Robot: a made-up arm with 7 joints. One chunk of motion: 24 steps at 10 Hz.
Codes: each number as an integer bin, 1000 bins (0 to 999) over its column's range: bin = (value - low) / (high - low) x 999, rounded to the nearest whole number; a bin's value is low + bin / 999 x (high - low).
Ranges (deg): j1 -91.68..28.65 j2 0..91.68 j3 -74.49..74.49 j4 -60.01..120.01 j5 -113..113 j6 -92.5..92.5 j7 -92.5..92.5
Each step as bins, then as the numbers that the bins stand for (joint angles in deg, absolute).
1 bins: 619 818 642 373 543 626 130
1 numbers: -17.12 75.07 21.25 7.20 9.84 23.43 -68.43
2 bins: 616 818 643 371 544 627 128
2 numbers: -17.48 75.07 21.40 6.84 10.07 23.61 -68.80
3 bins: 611 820 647 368 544 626 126
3 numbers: -18.08 75.25 22.00 6.30 10.07 23.43 -69.17
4 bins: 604 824 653 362 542 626 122
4 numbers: -18.93 75.62 22.89 5.22 9.61 23.43 -69.91
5 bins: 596 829 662 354 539 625 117
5 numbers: -19.89 76.08 24.23 3.78 8.94 23.24 -70.83
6 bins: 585 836 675 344 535 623 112
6 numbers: -21.22 76.72 26.17 1.98 8.03 22.87 -71.76
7 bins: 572 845 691 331 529 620 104
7 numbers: -22.78 77.55 28.56 -0.36 6.67 22.31 -73.24
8 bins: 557 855 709 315 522 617 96
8 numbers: -24.59 78.46 31.24 -3.25 5.09 21.76 -74.72
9 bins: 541 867 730 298 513 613 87
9 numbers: -26.52 79.57 34.37 -6.31 3.05 21.02 -76.39
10 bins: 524 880 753 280 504 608 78
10 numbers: -28.56 80.76 37.80 -9.55 1.02 20.09 -78.06
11 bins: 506 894 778 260 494 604 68
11 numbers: -30.73 82.04 41.53 -13.16 -1.24 19.35 -79.91
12 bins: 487 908 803 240 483 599 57
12 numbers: -33.02 83.33 45.26 -16.76 -3.73 18.43 -81.94
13 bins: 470 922 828 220 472 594 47
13 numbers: -35.07 84.61 48.99 -20.37 -6.22 17.50 -83.80
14 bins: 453 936 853 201 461 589 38
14 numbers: -37.12 85.90 52.72 -23.79 -8.71 16.57 -85.46
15 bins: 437 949 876 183 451 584 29
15 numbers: -39.04 87.09 56.15 -27.03 -10.97 15.65 -87.13
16 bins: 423 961 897 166 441 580 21
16 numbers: -40.73 88.19 59.28 -30.10 -13.23 14.91 -88.61
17 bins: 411 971 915 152 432 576 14
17 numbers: -42.17 89.11 61.96 -32.62 -15.27 14.17 -89.91
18 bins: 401 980 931 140 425 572 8
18 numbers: -43.38 89.94 64.35 -34.78 -16.85 13.43 -91.02
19 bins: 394 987 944 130 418 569 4
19 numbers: -44.22 90.58 66.29 -36.58 -18.44 12.87 -91.76
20 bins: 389 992 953 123 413 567 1
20 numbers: -44.82 91.04 67.63 -37.85 -19.57 12.50 -92.31
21 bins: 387 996 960 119 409 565 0
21 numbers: -45.07 91.40 68.67 -38.57 -20.47 12.13 -92.50
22 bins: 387 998 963 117 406 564 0
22 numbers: -45.07 91.59 69.12 -38.93 -21.15 11.94 -92.50
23 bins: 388 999 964 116 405 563 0
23 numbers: -44.95 91.68 69.27 -39.11 -21.38 11.76 -92.50
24 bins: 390 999 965 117 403 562 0
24 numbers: -44.70 91.68 69.42 -38.93 -21.83 11.57 -92.50
